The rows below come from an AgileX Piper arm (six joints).
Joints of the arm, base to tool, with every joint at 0 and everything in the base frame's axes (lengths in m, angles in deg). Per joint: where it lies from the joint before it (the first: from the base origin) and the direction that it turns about. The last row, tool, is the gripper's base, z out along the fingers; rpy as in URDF.
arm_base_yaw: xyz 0.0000 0.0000 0.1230 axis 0 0 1
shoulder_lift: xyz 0.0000 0.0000 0.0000 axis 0 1 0
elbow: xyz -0.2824 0.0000 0.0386 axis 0 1 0
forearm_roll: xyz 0.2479 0.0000 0.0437 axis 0.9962 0 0.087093
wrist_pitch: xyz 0.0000 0.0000 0.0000 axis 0 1 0
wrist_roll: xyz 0.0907 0.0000 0.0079 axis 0.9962 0 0.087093
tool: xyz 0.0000 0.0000 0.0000 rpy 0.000 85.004 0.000
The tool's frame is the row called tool.
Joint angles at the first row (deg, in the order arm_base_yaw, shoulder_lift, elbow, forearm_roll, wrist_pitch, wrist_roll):
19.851, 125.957, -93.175, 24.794, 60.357, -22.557
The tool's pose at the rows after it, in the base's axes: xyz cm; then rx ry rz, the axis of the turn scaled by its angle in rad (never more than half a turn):
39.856 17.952 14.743 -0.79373 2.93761 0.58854
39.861 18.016 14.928 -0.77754 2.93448 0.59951
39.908 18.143 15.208 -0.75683 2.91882 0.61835
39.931 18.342 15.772 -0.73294 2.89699 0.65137
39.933 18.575 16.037 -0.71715 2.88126 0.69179
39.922 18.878 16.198 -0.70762 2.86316 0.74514
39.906 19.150 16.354 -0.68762 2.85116 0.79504
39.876 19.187 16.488 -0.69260 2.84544 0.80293
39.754 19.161 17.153 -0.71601 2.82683 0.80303
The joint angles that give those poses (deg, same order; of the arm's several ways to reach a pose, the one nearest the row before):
19.851, 125.957, -93.270, 25.052, 60.357, -22.558
19.851, 125.749, -93.271, 25.557, 60.219, -22.237
19.852, 125.397, -93.168, 26.589, 59.521, -22.237
19.852, 124.781, -93.169, 28.222, 59.024, -22.363
19.851, 124.584, -93.169, 30.143, 58.788, -22.906
19.851, 124.584, -93.170, 32.666, 58.704, -24.028
19.852, 124.584, -93.169, 34.975, 58.703, -24.574
19.851, 124.443, -93.170, 35.332, 58.825, -24.930
19.851, 123.575, -93.169, 35.332, 59.185, -25.664

